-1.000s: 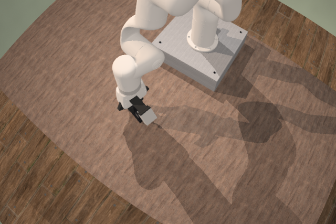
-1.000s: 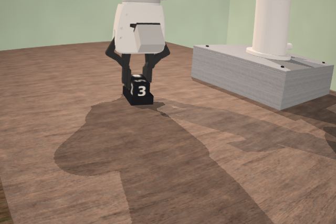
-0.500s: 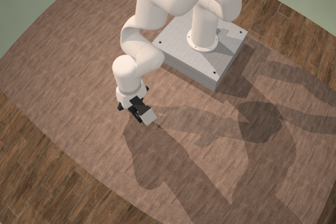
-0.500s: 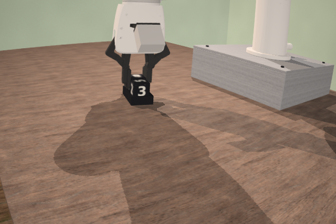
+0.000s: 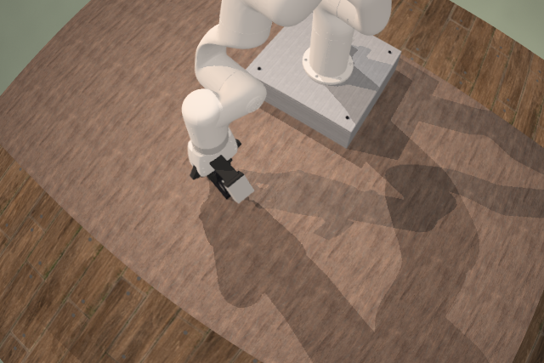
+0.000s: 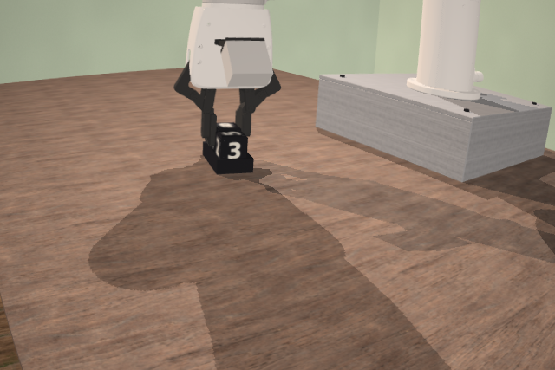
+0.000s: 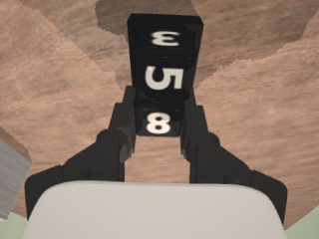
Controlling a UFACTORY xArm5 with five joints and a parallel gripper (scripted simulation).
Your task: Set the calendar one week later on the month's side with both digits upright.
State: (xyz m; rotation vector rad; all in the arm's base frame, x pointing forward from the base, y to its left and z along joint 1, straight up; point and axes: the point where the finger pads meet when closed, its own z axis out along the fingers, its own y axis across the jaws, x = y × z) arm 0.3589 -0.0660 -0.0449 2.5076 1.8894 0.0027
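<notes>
Now: the tray 30 mm below my hand, 20 mm to the left of it and 10 mm ahead of it. From my hand the other things lie so: cube 30 mm to the left, 10 mm below, 10 mm ahead.
</notes>
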